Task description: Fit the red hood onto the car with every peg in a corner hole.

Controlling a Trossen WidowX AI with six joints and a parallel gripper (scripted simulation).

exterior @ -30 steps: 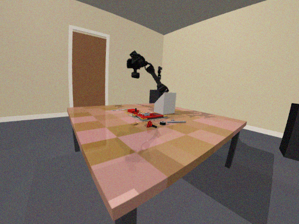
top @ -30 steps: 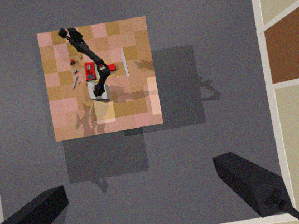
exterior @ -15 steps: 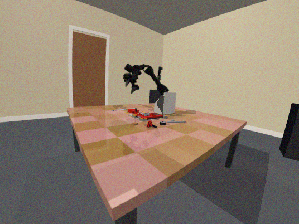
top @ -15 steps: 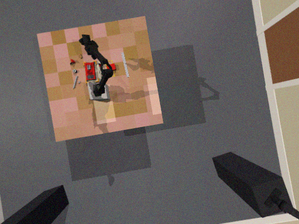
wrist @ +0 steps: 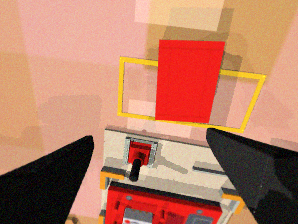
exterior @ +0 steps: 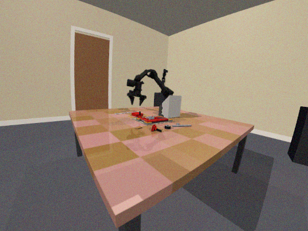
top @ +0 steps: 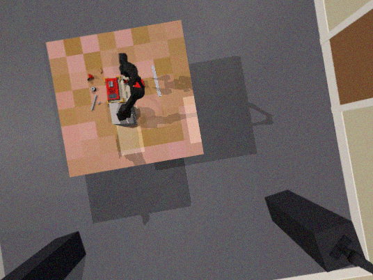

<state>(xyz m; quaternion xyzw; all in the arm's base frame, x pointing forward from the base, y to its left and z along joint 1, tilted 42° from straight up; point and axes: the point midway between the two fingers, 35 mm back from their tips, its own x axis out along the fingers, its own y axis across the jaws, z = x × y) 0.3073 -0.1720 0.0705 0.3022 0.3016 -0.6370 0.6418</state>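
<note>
Now: the red hood 9 cm below my gripper tip, 4 cm behind it and 2 cm to the right of it. From my gripper tip the other things lie so: grey rod 44 cm to the left, 10 cm below, 6 cm behind; then black ring 40 cm to the left, 9 cm below, 6 cm ahead; then long grey bar 19 cm to the right, 10 cm below, 5 cm behind.
</note>
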